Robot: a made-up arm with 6 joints. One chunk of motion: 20 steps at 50 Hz.
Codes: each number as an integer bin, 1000 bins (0 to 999) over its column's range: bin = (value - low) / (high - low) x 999, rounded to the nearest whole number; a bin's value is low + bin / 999 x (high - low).
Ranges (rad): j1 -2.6..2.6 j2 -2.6..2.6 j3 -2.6..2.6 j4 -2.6..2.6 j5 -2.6..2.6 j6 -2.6..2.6
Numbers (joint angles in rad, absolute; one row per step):
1: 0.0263 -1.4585 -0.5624 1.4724 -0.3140 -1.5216
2: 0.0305 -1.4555 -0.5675 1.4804 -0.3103 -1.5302
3: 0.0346 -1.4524 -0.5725 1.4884 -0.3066 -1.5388
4: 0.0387 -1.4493 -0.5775 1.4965 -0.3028 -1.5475
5: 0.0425 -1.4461 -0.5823 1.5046 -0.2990 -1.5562
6: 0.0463 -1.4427 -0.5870 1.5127 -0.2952 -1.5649
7: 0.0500 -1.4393 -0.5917 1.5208 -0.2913 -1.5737
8: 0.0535 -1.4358 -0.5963 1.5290 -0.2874 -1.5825
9: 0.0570 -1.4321 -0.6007 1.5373 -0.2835 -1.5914
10: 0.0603 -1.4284 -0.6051 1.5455 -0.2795 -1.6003
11: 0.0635 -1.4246 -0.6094 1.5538 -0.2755 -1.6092
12: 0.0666 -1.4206 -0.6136 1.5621 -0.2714 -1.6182
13: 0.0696 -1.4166 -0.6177 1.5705 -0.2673 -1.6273
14: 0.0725 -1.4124 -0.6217 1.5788 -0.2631 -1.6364
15: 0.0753 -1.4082 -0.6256 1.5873 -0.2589 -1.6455
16: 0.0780 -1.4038 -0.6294 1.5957 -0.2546 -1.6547
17: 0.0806 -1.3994 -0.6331 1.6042 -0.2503 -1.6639
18: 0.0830 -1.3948 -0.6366 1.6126 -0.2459 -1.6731
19: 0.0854 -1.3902 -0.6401 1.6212 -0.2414 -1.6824
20: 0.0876 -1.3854 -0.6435 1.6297 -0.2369 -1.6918
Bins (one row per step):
1: 505 219 391 782 439 207
2: 505 220 390 784 440 206
3: 506 220 390 785 441 204
4: 507 221 389 787 441 202
5: 508 222 388 789 442 201
6: 508 222 387 790 443 199
7: 509 223 386 792 444 197
8: 510 224 385 793 444 195
9: 510 224 384 795 445 194
10: 511 225 383 796 446 192
11: 512 226 382 798 447 190
12: 512 227 382 800 447 189
13: 513 227 381 801 448 187
14: 513 228 380 803 449 185
15: 514 229 379 804 450 183
16: 514 230 379 806 451 182
17: 515 231 378 808 451 180
18: 515 232 377 809 452 178
19: 516 232 377 811 453 176
20: 516 233 376 813 454 174

